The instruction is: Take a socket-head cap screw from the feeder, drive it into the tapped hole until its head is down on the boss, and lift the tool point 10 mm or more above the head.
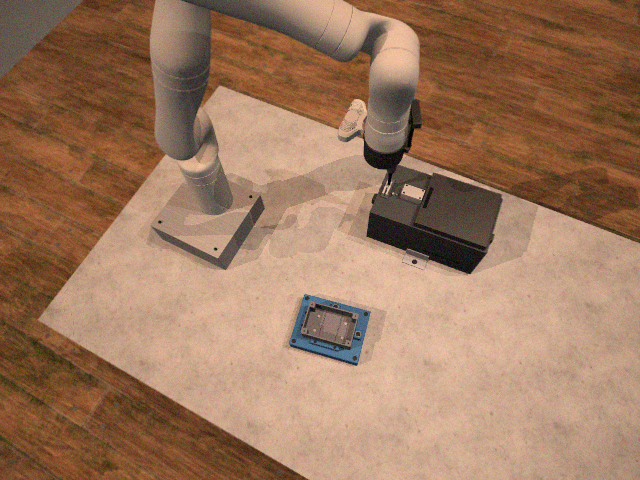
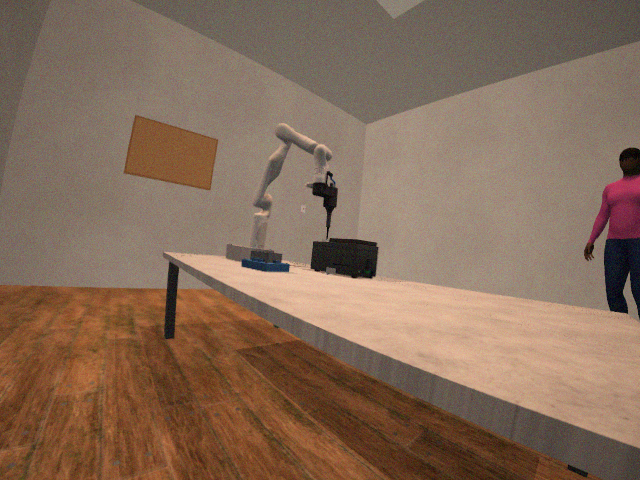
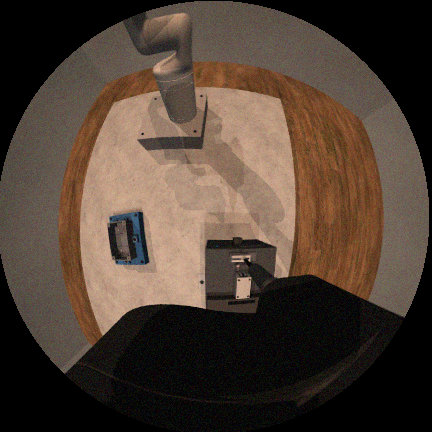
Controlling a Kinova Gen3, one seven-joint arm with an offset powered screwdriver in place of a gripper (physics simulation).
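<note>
The black screwdriver (image 1: 389,181) (image 2: 327,236) (image 3: 246,260) points down, its thin bit at the light pick-up slot (image 1: 386,189) on top of the dark feeder (image 1: 395,222) (image 2: 343,257) (image 3: 220,265). The bit tip looks to be at or just above the slot; contact cannot be told. Whether a screw is on the bit is too small to tell. An open grey housing (image 1: 330,322) (image 2: 266,255) (image 3: 121,240) with corner bosses sits on a blue fixture plate (image 1: 364,323) (image 2: 264,266) (image 3: 142,230), apart from the feeder. The tapped hole cannot be singled out.
The arm stands on a grey base block (image 1: 206,235) (image 3: 172,143) on the pale table (image 1: 206,330) (image 2: 413,320) (image 3: 175,270). A raised dark lid (image 1: 460,206) and a white plate (image 1: 413,192) (image 3: 243,287) are on the feeder. A person (image 2: 622,211) stands beyond the table.
</note>
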